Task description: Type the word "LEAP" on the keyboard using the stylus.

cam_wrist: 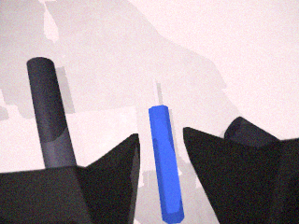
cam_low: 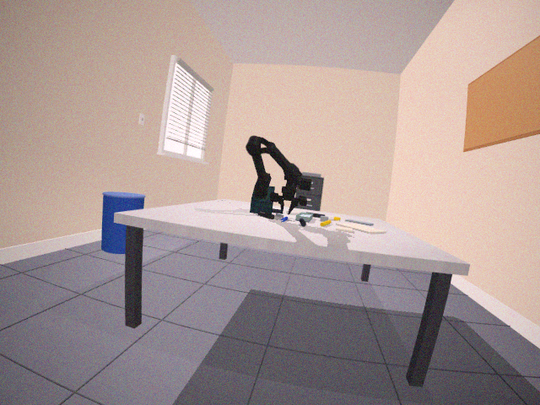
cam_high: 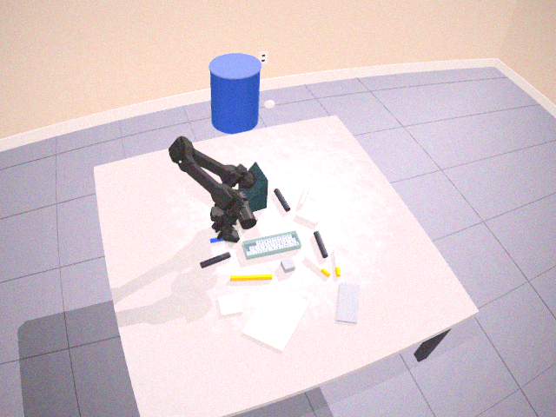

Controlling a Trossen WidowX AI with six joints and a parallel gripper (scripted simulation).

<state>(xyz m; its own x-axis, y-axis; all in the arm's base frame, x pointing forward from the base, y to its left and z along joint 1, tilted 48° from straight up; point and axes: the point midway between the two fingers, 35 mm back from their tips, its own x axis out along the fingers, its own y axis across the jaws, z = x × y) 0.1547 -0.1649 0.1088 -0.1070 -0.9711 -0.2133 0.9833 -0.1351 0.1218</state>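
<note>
The blue stylus is 30 mm below my gripper tip and 10 mm to the right of it. From my gripper tip the other things lie so: grey cube 220 mm ahead, 190 mm to the left, 20 mm below; then grey slab 460 mm ahead, 320 mm to the left, 30 mm below.
</note>
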